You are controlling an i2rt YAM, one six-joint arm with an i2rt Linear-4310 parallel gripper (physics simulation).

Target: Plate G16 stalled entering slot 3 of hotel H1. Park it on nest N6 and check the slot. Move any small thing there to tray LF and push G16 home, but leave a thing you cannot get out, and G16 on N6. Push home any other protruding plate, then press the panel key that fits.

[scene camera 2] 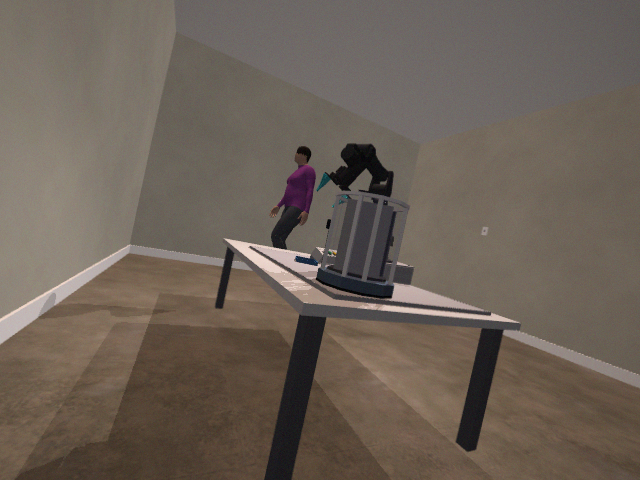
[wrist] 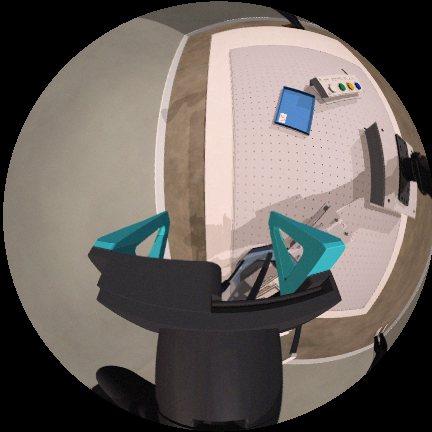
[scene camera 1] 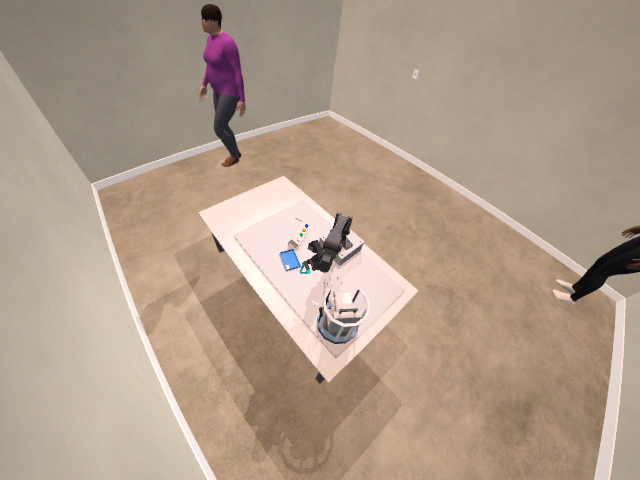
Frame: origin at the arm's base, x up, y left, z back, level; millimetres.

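Where they show: gripper, between the fingertips: (scene camera 2: pixel 324 199) (wrist: pixel 218 216) (scene camera 1: pixel 306 270).
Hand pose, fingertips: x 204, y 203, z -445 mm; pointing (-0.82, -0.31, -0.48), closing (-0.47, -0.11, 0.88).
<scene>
Each offset is from my fingertips to the top centre of the thing. "spot": to the spot under its first point.
My gripper (scene camera 1: pixel 305 268) (scene camera 2: pixel 325 198) (wrist: pixel 218 216) is open, its teal fingers wide apart with nothing between them. It hangs high above the table, near the blue tray @(dx -279, dy -279, dz +62 mm) (scene camera 1: pixel 289 259) (scene camera 2: pixel 306 260) (wrist: pixel 296 111), which looks empty apart from a small white label. The caged round unit @(dx +14, dy +265, dz +73 mm) (scene camera 1: pixel 338 330) (scene camera 2: pixel 356 283) has a blue base and upright bars; finger and gripper body partly hide it in the wrist view. The key panel @(dx -212, dy -428, dz +233 mm) (scene camera 1: pixel 298 236) (wrist: pixel 324 80) has white, green, yellow and blue keys. Plate G16, slot 3 and hotel labels cannot be made out.
A low fixture with a grey rail @(spot: dx -291, dy +21, dz +162 mm) (wrist: pixel 320 214) and small posts lies between tray and caged unit. The arm stands on a grey plinth (scene camera 1: pixel 349 254) (wrist: pixel 377 167) at the table's side. A person in purple (scene camera 1: pixel 222 64) (scene camera 2: pixel 299 188) is beyond the table.
</scene>
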